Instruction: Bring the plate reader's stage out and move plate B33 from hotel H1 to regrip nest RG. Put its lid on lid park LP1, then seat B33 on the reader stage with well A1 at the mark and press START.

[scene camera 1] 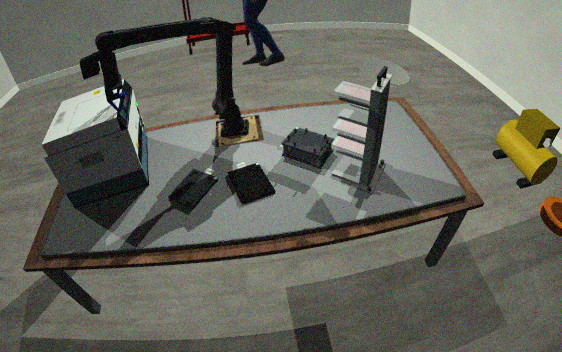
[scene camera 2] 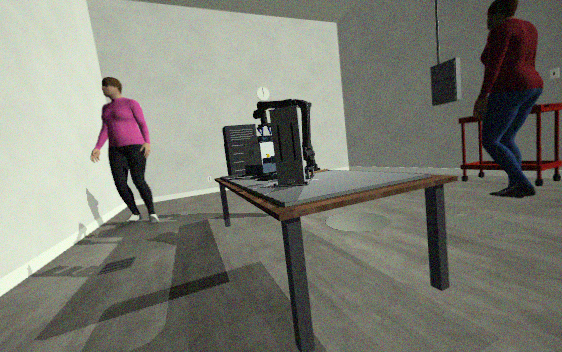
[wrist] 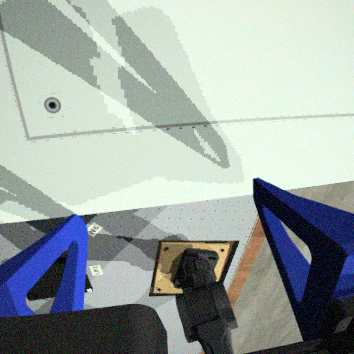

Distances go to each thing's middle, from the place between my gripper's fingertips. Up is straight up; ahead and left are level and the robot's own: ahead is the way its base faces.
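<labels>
With the plate reader (scene camera 2: pixel 264 148) in sight, I find my hand 20 cm above it. My hand is also 17 cm to the left of the reader and 3 cm beyond it.
</labels>
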